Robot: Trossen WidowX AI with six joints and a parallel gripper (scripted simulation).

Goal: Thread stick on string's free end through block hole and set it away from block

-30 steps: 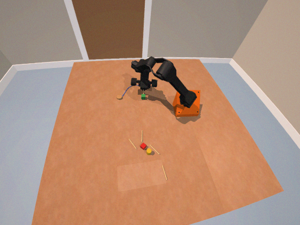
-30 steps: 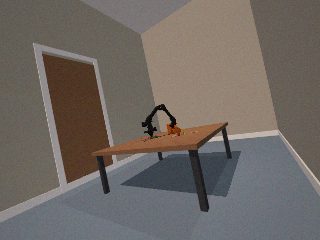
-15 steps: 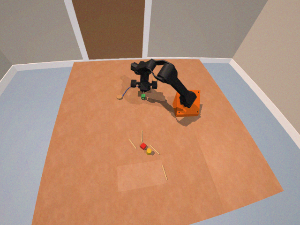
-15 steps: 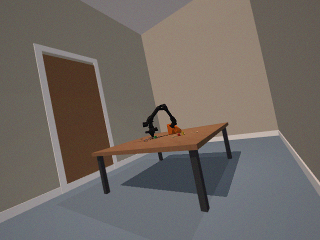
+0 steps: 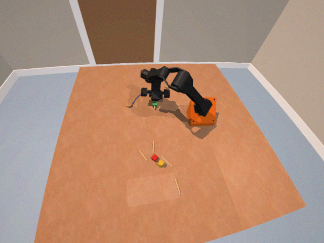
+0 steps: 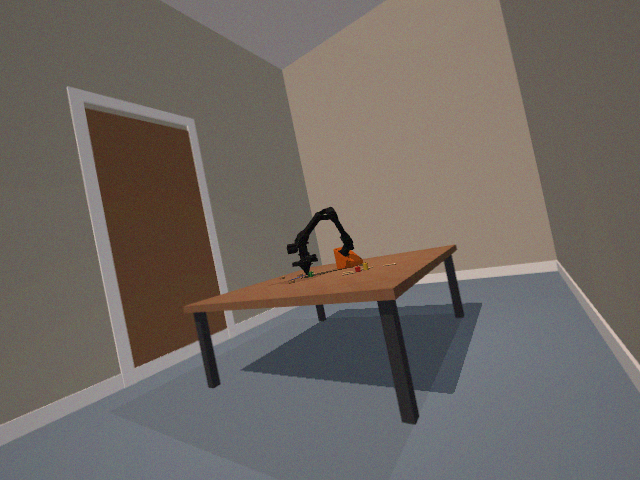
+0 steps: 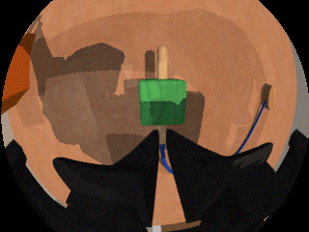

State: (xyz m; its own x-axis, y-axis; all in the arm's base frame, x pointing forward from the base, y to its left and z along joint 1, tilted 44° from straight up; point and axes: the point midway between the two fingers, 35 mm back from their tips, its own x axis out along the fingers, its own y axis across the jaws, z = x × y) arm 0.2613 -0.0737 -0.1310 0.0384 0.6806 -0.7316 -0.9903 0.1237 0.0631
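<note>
The thin wooden stick is 2 cm to the left of my gripper tip. The rest, counted from my gripper tip: round wooden button: 18 cm ahead, 2 cm to the left, 1 cm below; then green block: 3 cm to the left; then red cube: 4 cm ahead, 41 cm to the left.
</note>
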